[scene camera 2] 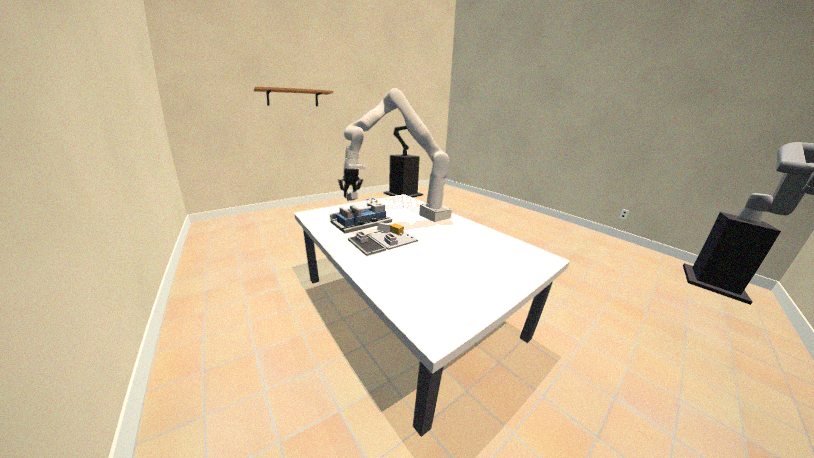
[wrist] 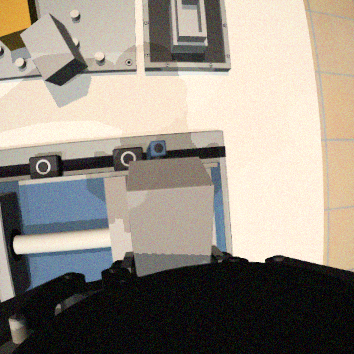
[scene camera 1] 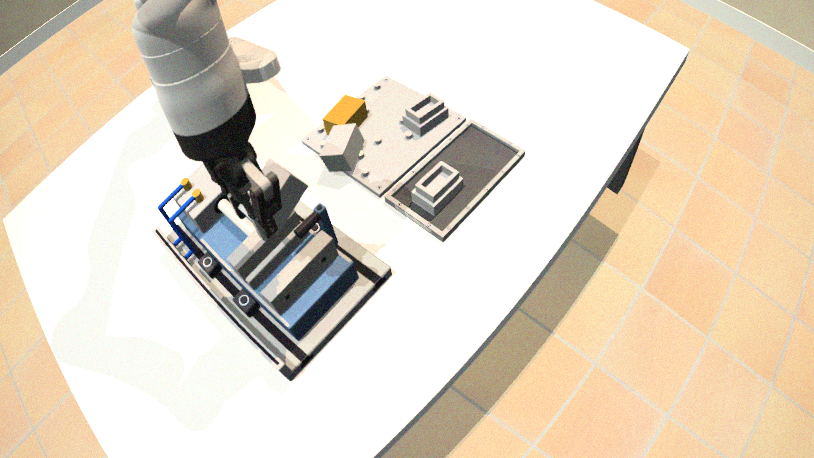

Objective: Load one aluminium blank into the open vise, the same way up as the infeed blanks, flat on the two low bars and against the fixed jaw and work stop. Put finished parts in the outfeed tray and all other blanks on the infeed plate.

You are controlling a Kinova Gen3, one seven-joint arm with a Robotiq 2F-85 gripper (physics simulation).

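Frame: origin at the arm's base, x ahead, y left, z up, level; metres.
Seen in the pictures: gripper, fingertip midpoint: (scene camera 2: 349, 197) (wrist: 171, 264) (scene camera 1: 258, 223); arm's base, link origin: (scene camera 2: 433, 206).
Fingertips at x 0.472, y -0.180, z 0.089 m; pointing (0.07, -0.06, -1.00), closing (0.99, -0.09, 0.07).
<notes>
Offsets run from my fingertips to a thing's middle. "spot": to the spot under its first point.
My gripper (scene camera 1: 256, 223) (scene camera 2: 351, 192) (wrist: 171, 264) is shut on a plain grey blank @(dx +0.002, dy +0.028, dz +0.014 m) (scene camera 1: 291, 190) (scene camera 2: 351, 196) (wrist: 172, 220), held above the vise with a visible gap in scene camera 2. The vise @(dx -0.066, dy +0.004, dz -0.103 m) (scene camera 2: 361, 216) is open; its fixed jaw (scene camera 1: 307, 264) has two small holes. The blue work stop post @(spot: dx +0.014, dy +0.070, dz -0.075 m) (scene camera 1: 324, 222) (wrist: 158, 148) stands at the vise's side. Another grey blank @(dx -0.078, dy +0.198, dz -0.122 m) (scene camera 1: 343, 146) (wrist: 55, 47) lies tilted at a corner of the infeed plate @(dx -0.068, dy +0.275, dz -0.148 m) (scene camera 1: 392, 150) (wrist: 110, 30). A stepped, pocketed part @(dx -0.020, dy +0.321, dz -0.127 m) (scene camera 1: 425, 115) (scene camera 2: 390, 238) stands on the plate. A similar part @(dx +0.071, dy +0.215, dz -0.129 m) (scene camera 1: 437, 189) (wrist: 189, 30) stands in the outfeed tray (scene camera 1: 412, 223) (wrist: 190, 66).
An orange block @(dx -0.118, dy +0.250, dz -0.126 m) (scene camera 1: 345, 112) (scene camera 2: 397, 229) (wrist: 12, 17) sits beside the tilted blank. Small pins stand up from the infeed plate. Blue hoses @(spot: dx -0.178, dy -0.034, dz -0.045 m) (scene camera 1: 170, 199) with yellow ends rise at the vise's left in scene camera 1. Dark clamps (scene camera 1: 244, 300) (wrist: 45, 166) line the vise's sides.
</notes>
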